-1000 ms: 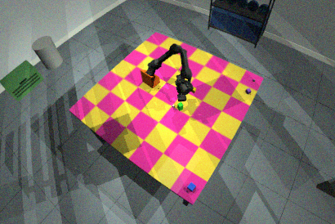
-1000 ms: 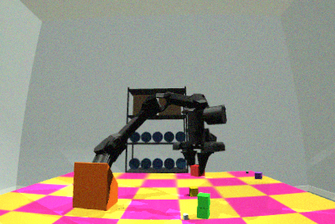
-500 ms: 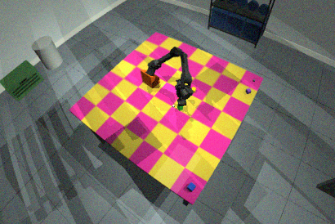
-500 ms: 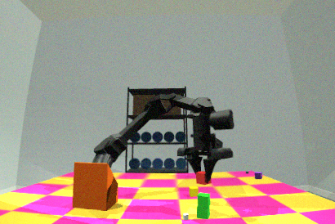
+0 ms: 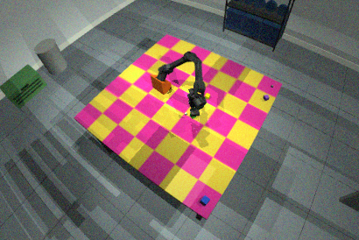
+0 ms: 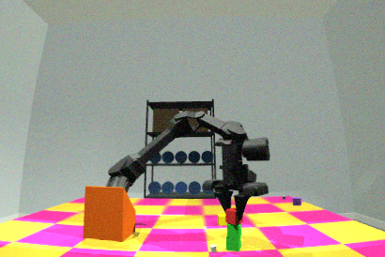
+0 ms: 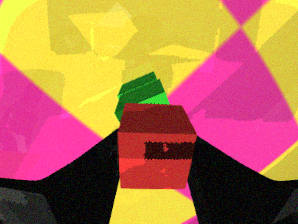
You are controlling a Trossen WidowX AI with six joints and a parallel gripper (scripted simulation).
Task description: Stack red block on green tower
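The red block lies 10 mm above my gripper tip. The rest, counted from my gripper tip: yellow block 30 mm behind, 220 mm to the left, 60 mm below; blue block 460 mm ahead, 440 mm to the right, 60 mm below; purple block 360 mm ahead, 520 mm to the left, 60 mm below.
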